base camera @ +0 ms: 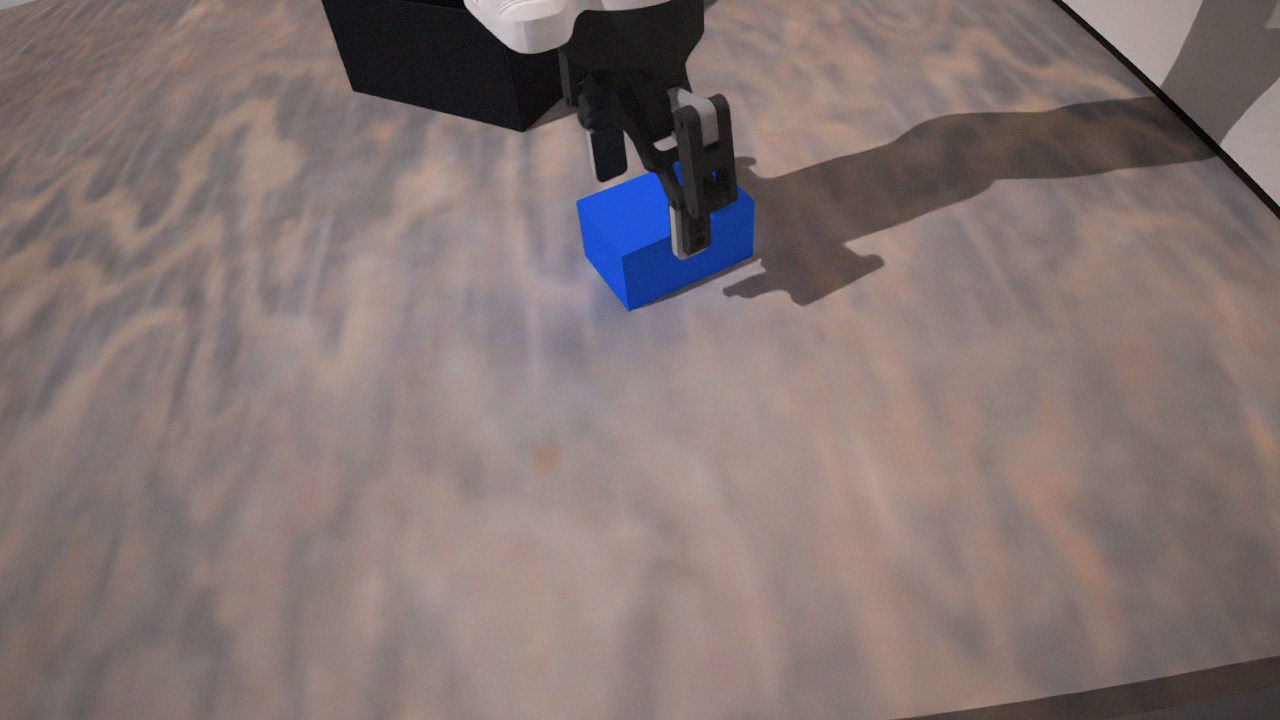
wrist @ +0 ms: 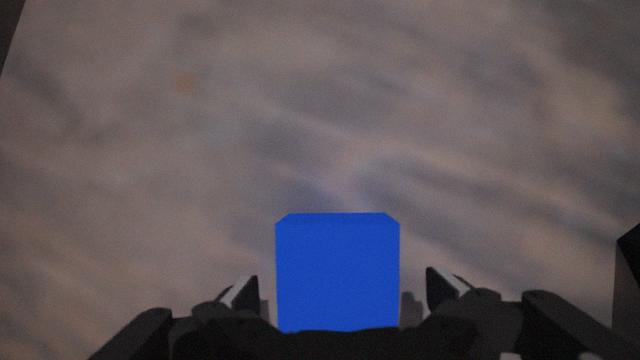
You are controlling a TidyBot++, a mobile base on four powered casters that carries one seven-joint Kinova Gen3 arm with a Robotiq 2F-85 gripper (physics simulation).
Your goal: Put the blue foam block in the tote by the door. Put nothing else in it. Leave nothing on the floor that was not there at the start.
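Places are measured from the arm's base along level axes (x right, y back, z down), in centimetres.
Pixels of known places: gripper, fingertip midpoint: (base camera: 648, 211) (wrist: 342, 290).
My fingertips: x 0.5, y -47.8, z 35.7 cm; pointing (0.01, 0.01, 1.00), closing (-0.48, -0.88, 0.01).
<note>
For each thing: its top centre in the pictures, then the offset to it from my fingertips. "spot": a spot on its surface instead. Level surfaces: height alone.
- blue foam block, top centre: (wrist: 337, 314) (base camera: 664, 200) dx +1.0, dy -0.2, dz -0.5 cm
- wood-patterned surface, surface height: dz +4.0 cm
- black box-shaped object, surface spot: (base camera: 438, 67) spot: dx -15.9, dy -20.5, dz -0.6 cm
The blue foam block (base camera: 617, 223) (wrist: 338, 272) lies flat on a wood-patterned surface (base camera: 447, 537) (wrist: 300, 100). My gripper (base camera: 648, 201) (wrist: 342, 290) is open, pointing down, with its fingers on opposite sides of the block. In the wrist view a gap shows between the block and each fingertip. In the base camera view the near finger stands in front of the block's side and hides part of it. The far end of the block is hidden by the gripper body in the wrist view. The tote by the door cannot be made out for certain in either view.
A black box-shaped object (base camera: 438, 67) (wrist: 632, 250) stands on the surface behind and left of the block in the base camera view, and at the right edge in the wrist view. The surface's dark edge (base camera: 1163, 98) runs along the upper right, beside a pale wall. The arm's shadow falls right of the block.
</note>
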